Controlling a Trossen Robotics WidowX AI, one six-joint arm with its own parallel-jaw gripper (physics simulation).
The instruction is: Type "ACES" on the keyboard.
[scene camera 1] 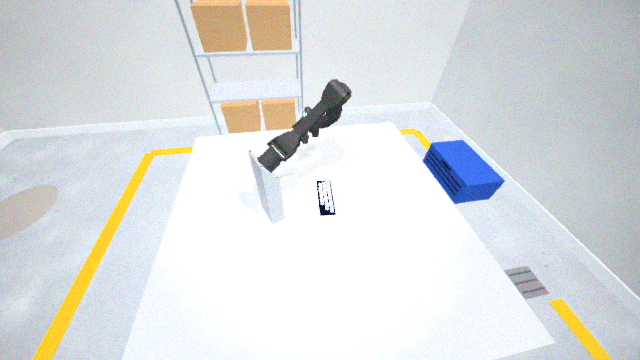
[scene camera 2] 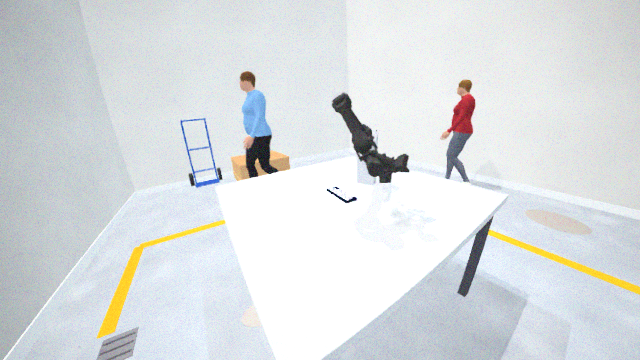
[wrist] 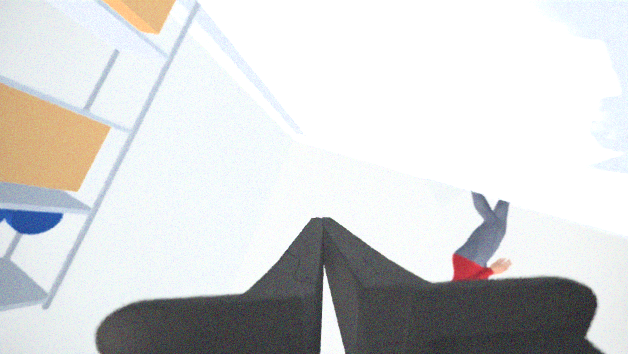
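Pixels of known places: gripper, fingertip midpoint: [scene camera 1: 292, 127] [scene camera 2: 409, 171] [wrist: 320, 226]; arm's base at its link origin: [scene camera 1: 264, 165].
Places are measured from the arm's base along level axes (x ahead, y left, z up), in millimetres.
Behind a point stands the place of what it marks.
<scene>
A small keyboard with white keys on a dark base [scene camera 1: 326, 198] {y 125, x 216, z -267 mm} [scene camera 2: 341, 194] {y 180, x 215, z -262 mm} lies flat on the white table [scene camera 1: 320, 280] {y -241, x 278, z -283 mm} [scene camera 2: 310, 265] {y 643, x 433, z -283 mm}. Its letters are too small to read, and it does not show in the wrist view. The black arm [scene camera 1: 311, 120] {y 129, x 142, z 133 mm} [scene camera 2: 357, 131] {y 375, x 193, z 87 mm} is raised and folded above the table, apart from the keyboard. My gripper [wrist: 320, 226] {y 400, x -34, z -93 mm} is shut, its fingertips meeting with nothing between them. The fingers are hard to make out against the arm in the scene views. The wrist view looks sideways across the room, upside down, past the table.
A thin, light upright panel [scene camera 1: 270, 194] {y -53, x 33, z -93 mm} [scene camera 2: 366, 174] {y 24, x 13, z -217 mm} stands on the table beside the arm. A shelf rack [scene camera 1: 255, 91] [wrist: 122, 155] with boxes stands beyond the table. A blue crate [scene camera 1: 467, 170] is on the floor. Two people [scene camera 2: 256, 115] [scene camera 2: 464, 115] and a hand truck [scene camera 2: 199, 148] are behind.
</scene>
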